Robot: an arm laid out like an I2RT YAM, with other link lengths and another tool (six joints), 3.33 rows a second.
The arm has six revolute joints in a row. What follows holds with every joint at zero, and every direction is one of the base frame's. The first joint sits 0.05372 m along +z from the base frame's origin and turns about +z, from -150 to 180 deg. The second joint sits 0.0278 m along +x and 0.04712 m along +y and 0.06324 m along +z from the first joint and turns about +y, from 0 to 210 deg. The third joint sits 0.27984 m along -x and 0.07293 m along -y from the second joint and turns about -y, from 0 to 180 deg. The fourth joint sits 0.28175 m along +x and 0.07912 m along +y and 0.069 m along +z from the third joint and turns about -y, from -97 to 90 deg. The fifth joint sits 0.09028 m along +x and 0.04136 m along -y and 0.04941 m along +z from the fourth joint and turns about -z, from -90 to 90 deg. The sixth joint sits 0.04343 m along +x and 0.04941 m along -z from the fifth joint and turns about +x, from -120 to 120 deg. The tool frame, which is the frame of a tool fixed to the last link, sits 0.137 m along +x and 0.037 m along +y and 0.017 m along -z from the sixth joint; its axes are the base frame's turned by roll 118, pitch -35.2 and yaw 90 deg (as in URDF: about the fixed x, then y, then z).
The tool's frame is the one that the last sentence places.
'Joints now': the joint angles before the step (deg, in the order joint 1, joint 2, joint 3, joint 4, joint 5, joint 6). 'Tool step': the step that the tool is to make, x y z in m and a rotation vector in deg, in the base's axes. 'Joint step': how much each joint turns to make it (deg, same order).
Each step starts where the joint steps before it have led.
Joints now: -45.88, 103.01, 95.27, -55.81, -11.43, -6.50
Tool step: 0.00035, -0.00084, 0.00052, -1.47, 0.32, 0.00
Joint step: 0.44, -0.53, -0.52, 0.79, 1.32, -0.18
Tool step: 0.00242, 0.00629, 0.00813, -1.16, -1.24, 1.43
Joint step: 0.61, -1.57, -0.88, 0.87, -0.44, -0.70
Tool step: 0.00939, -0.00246, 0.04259, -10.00, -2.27, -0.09
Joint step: 2.90, -4.40, 0.87, 3.17, 6.41, -0.62
